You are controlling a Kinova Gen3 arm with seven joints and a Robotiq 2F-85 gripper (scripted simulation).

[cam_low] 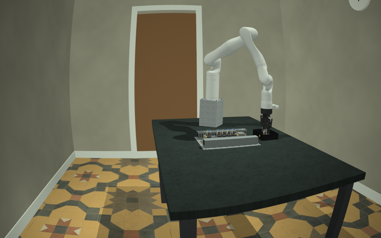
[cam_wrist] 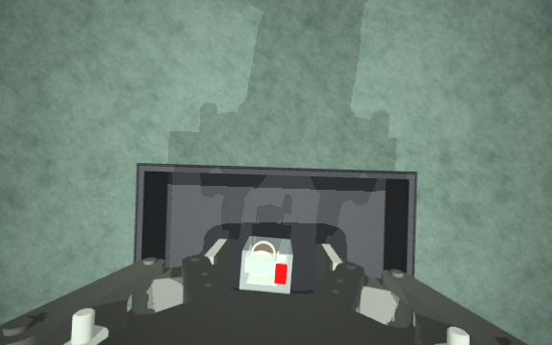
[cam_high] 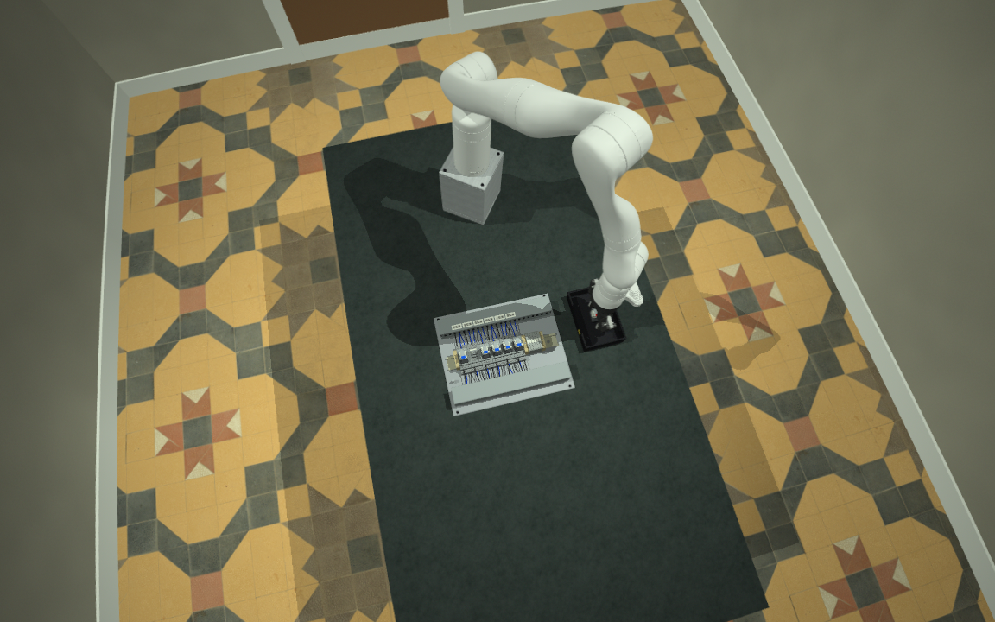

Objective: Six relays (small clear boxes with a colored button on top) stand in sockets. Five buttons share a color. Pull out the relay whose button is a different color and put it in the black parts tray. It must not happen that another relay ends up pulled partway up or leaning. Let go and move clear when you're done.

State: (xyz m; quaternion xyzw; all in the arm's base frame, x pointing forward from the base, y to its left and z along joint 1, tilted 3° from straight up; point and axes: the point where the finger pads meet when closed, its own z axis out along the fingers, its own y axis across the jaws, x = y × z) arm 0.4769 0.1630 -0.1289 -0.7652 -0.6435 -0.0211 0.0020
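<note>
Right now the clear relay is 10 mm below my hand and 10 mm behind it. Round my hand: panel (270 mm to the right, 40 mm below, 10 mm behind); then black parts tray (20 mm below).
</note>
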